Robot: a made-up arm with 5 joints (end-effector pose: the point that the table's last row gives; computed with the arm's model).
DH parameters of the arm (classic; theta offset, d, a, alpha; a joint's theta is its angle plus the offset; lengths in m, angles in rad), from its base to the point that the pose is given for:
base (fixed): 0 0.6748 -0.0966 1.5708
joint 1: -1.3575 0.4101 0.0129 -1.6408
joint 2: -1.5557 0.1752 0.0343 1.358
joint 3: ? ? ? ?
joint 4: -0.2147 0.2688 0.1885 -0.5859
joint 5: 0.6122 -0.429 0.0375 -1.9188
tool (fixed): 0.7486 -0.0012 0 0
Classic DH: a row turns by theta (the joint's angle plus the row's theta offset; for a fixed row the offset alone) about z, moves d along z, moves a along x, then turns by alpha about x.
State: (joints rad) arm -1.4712 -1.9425 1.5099 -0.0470 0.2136
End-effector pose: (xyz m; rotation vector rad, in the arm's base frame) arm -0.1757 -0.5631 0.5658 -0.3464 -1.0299 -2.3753
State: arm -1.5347 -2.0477 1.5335 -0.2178 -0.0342
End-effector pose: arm -0.1160 -0.5776 0.5986 -0.1308 -1.1198 -1.8855
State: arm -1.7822 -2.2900 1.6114 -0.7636 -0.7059
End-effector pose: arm 0.0697 -0.4783 0.6214 0.3434 -0.7211 -0.5816
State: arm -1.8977 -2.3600 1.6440 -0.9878 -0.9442
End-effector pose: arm 0.1080 -0.3934 0.5916 0.5015 -0.4018 -0.1663
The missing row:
joint 3: 1.4992 0.1282 0.0153 1.5708
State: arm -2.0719 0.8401 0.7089 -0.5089 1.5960
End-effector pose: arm -0.1720 -0.2773 0.6183 0.6183 -0.1914 0.1678
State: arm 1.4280 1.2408 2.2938 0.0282 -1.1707
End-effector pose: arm -0.1054 -0.2758 0.6367 2.0693 1.6700 -0.7007
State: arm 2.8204 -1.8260 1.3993 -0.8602 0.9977
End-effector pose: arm -0.1374 -0.4915 0.5868 -1.9917 -0.2335 -0.5387
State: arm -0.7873 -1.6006 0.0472 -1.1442 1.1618
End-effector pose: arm -0.1306 -0.4705 0.5895 -1.4259 1.1585 1.7588
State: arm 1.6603 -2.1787 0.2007 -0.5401 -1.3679
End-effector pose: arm -0.1994 -0.5886 0.7782 0.2819 0.7736 -1.6008
